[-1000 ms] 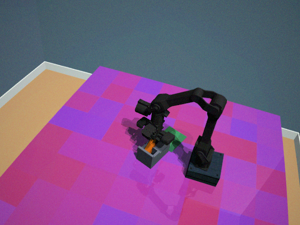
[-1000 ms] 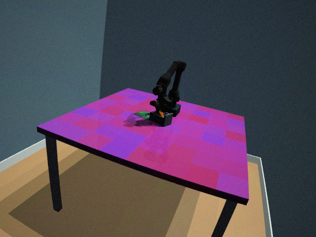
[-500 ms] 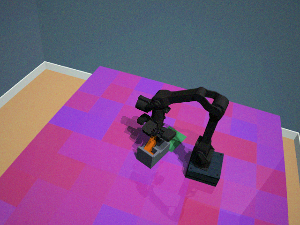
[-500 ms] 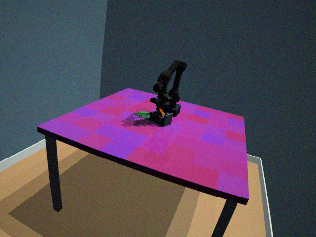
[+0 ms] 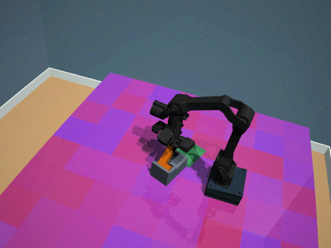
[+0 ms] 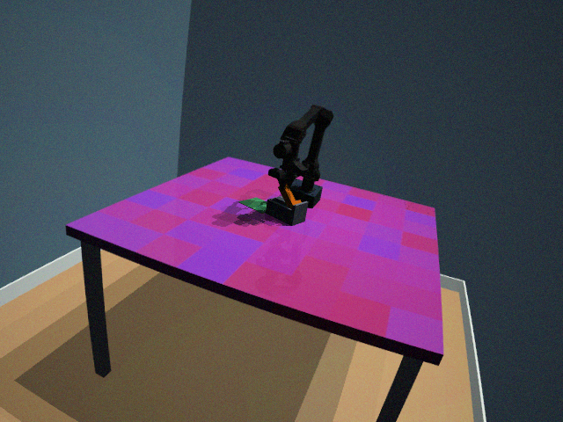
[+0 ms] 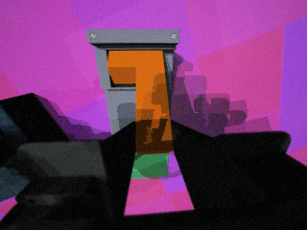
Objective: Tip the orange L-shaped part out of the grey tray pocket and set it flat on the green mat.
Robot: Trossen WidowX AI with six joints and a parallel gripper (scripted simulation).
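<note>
The green mat is 14 cm to the right of my gripper tip, 14 cm below it and 4 cm behind it. Round my gripper tip: orange L-shaped part: 3 cm to the left, 3 cm below, 1 cm behind.
</note>
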